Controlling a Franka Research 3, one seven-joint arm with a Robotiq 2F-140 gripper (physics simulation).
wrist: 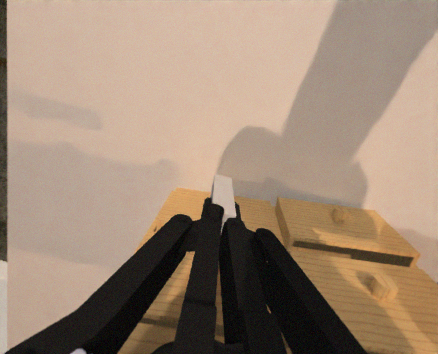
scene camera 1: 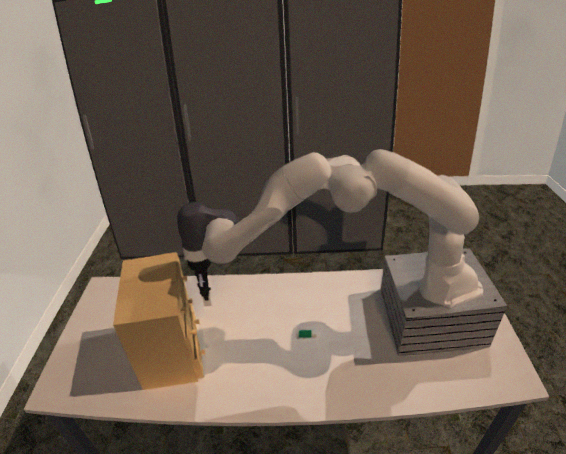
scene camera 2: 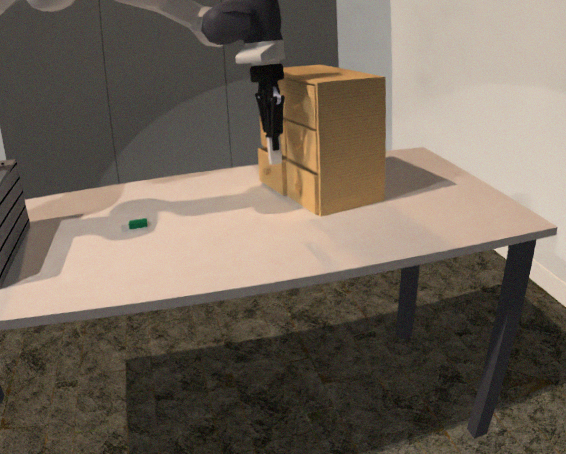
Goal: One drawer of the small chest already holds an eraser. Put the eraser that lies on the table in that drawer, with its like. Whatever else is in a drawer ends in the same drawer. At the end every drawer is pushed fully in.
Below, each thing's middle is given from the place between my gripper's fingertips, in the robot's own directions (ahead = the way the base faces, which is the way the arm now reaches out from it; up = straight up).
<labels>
My gripper is now 16 cm short of the small wooden chest (scene camera 2: 351, 106), 9 cm to the right of it and 3 cm below it.
</labels>
